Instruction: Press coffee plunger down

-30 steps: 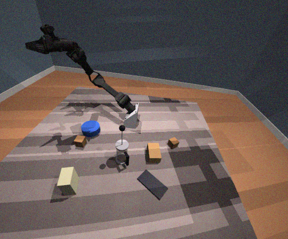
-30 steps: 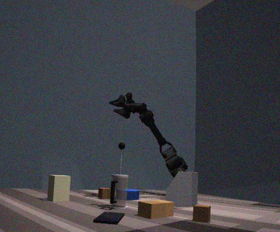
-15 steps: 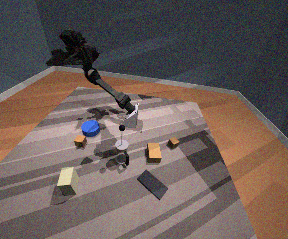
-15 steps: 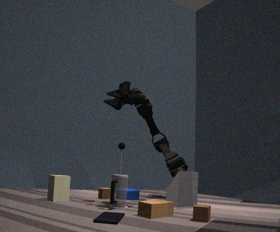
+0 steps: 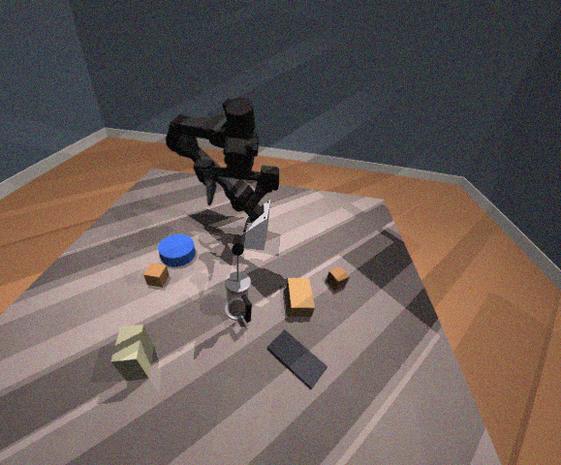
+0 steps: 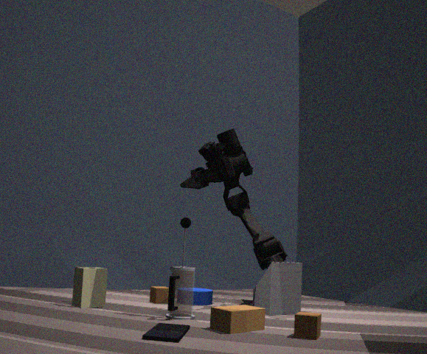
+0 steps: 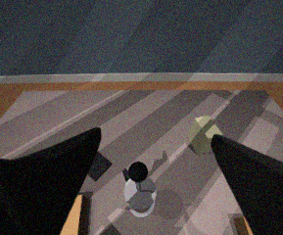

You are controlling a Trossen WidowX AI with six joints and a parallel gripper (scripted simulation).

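Now: gripper tip 240 mm above the coffee press, 30 mm to the right of it and 30 mm short of it. The rest, counted from my gripper tip: blue disc 340 mm below, 210 mm to the right, 210 mm behind; then dark flat slab 360 mm below, 180 mm to the left, 160 mm ahead.
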